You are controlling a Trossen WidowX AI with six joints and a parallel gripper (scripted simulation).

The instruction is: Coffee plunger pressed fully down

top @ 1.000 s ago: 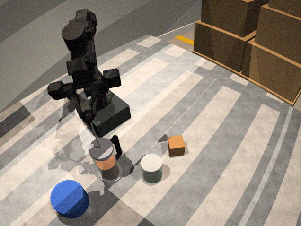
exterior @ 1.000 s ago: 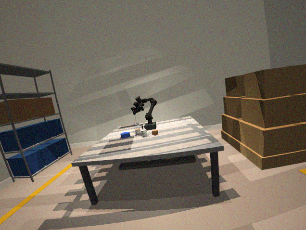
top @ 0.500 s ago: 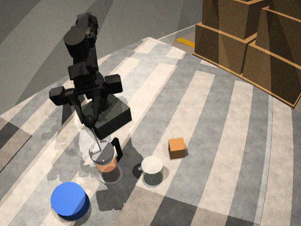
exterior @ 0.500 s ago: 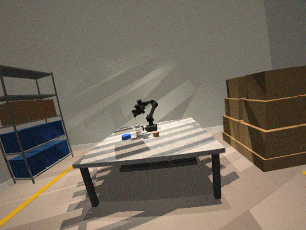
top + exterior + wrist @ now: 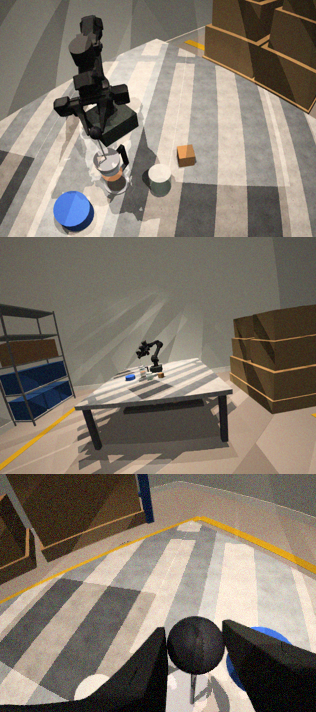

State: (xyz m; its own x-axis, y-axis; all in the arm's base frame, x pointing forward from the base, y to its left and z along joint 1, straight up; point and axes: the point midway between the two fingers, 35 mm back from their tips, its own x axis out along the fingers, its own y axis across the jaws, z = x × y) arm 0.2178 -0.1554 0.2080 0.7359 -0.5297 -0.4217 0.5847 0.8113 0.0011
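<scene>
My gripper tip is now 130 mm above the coffee press, 20 mm to the right of it and 10 mm past it. Round my gripper tip: blue disc (240 mm below, 160 mm to the right, 30 mm behind).
</scene>
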